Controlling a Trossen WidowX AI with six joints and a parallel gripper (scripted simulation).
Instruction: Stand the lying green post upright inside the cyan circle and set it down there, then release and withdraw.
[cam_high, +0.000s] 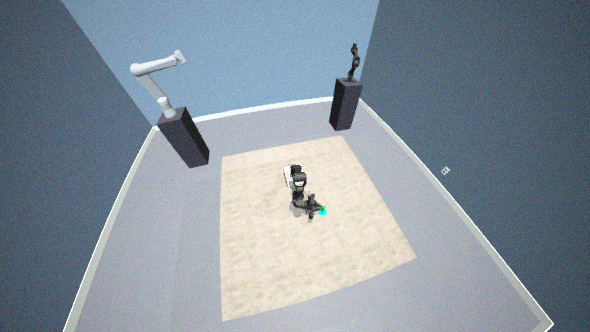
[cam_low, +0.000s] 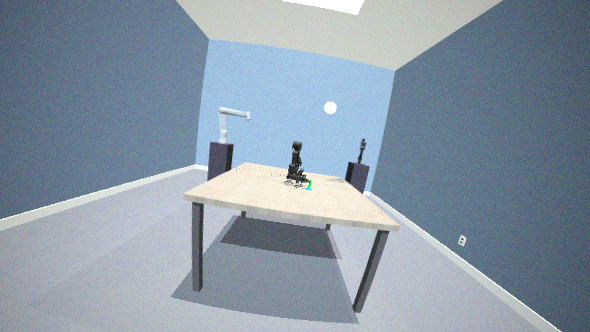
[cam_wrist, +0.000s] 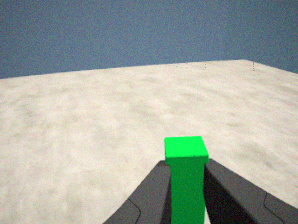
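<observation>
My gripper tip is now 70 mm above the cyan patch. Also, from my gripper tip: green post 20 mm below.
</observation>
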